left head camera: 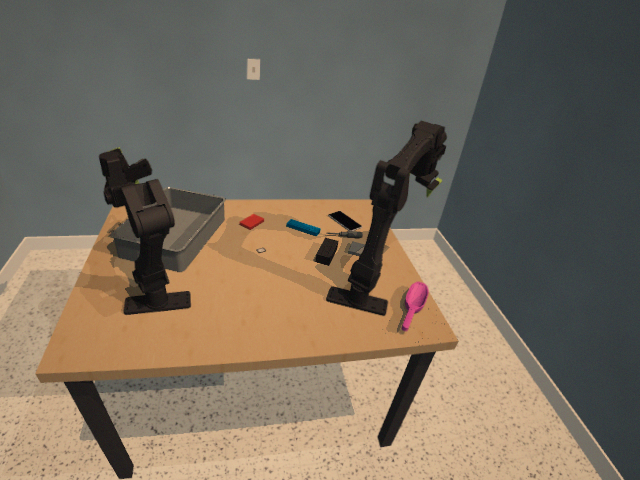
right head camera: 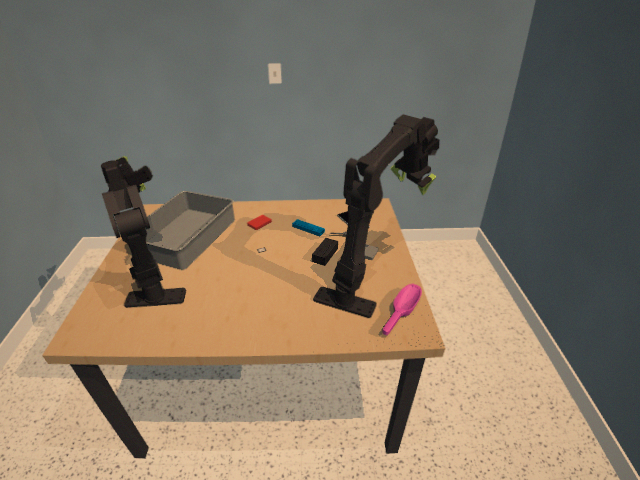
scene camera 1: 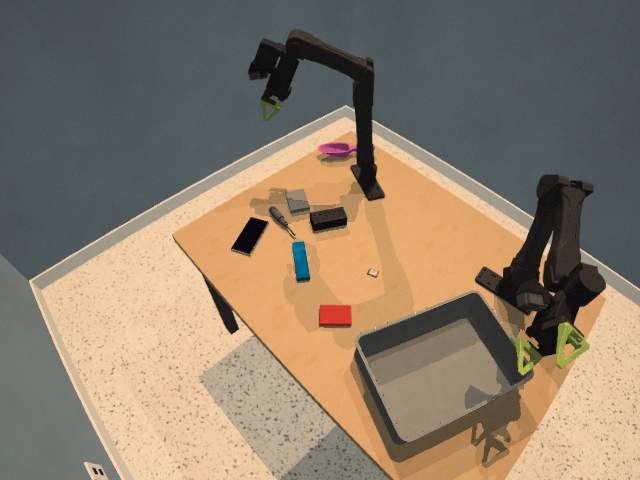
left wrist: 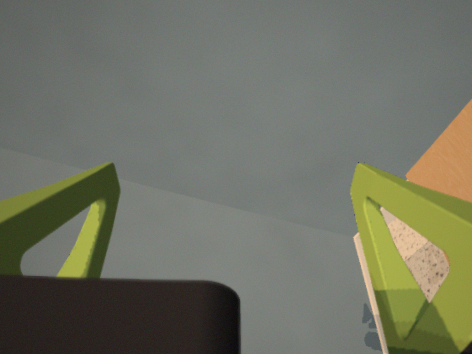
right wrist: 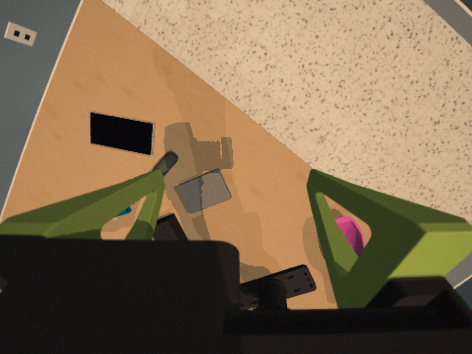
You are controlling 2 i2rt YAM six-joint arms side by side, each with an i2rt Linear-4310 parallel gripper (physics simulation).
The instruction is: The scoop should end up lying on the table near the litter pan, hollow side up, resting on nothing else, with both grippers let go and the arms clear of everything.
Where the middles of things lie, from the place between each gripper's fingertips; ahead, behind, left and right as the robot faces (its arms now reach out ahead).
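Starting from my left hand, I find the grey litter pan (scene camera 1: pixel 425 370) 15 cm to the right of it and 26 cm below it. The grey block (right wrist: pixel 209 189) is 9 cm behind my left hand, 88 cm to the right of it and 30 cm below it, whereas the pink scoop (right head camera: pixel 406 300) is 42 cm behind that left hand, 98 cm to the right of it and 29 cm below it. As for the phone (scene camera 1: pixel 247 240), it is some way ahead of my left hand, well to the right of it and well below it.
My right hand gives me other distances: the grey block is 15 cm to the left of it, 1 cm ahead of it and 28 cm below it. The pink scoop is 5 cm to the left of my right hand, 32 cm behind it and 27 cm below it, and the grey litter pan is 88 cm to the left of that right hand, 10 cm ahead of it and 24 cm below it. I find the phone a good way to the left of my right hand, a good way ahead of it and well below it. Going by its middle, the grey block is nearer to my right hand than to my left hand; by its middle, the phone is nearer to my right hand than to my left hand, too.
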